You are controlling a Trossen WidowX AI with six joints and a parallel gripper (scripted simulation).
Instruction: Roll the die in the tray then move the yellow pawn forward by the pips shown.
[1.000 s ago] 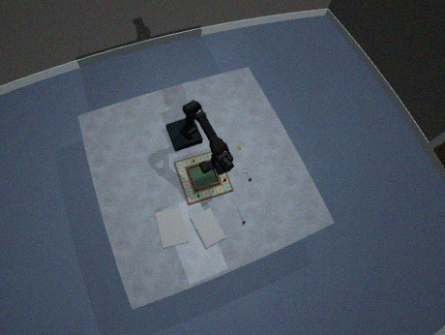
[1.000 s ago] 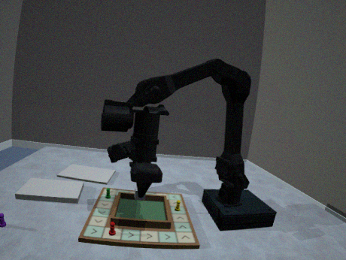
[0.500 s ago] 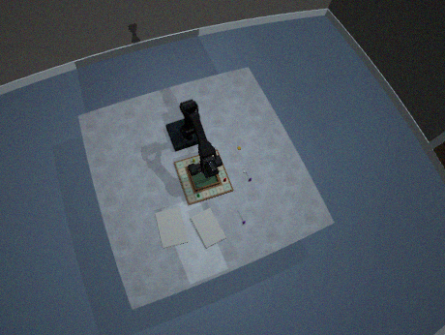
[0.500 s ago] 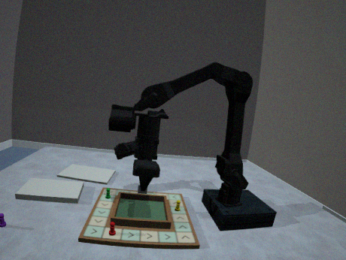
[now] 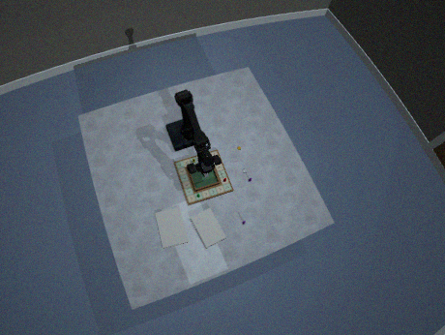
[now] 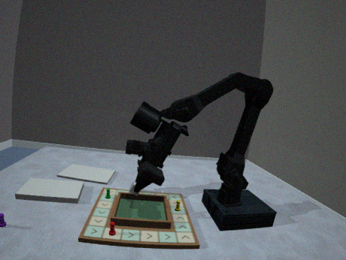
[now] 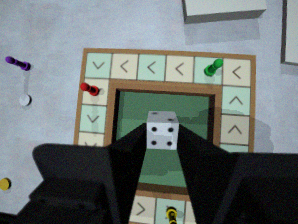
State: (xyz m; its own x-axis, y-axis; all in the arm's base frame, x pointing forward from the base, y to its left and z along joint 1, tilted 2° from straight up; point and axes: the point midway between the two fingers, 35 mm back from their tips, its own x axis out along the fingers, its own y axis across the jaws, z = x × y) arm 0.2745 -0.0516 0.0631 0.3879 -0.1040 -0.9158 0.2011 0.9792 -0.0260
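Now: the yellow pawn 140 mm behind my gripper tip, 60 mm below it and 10 mm to the left of it. From my gripper tip the other things lie so: green pawn: 90 mm to the right, 70 mm ahead, 60 mm below; white die: right at my gripper tip; green tray: 80 mm below, 20 mm behind.
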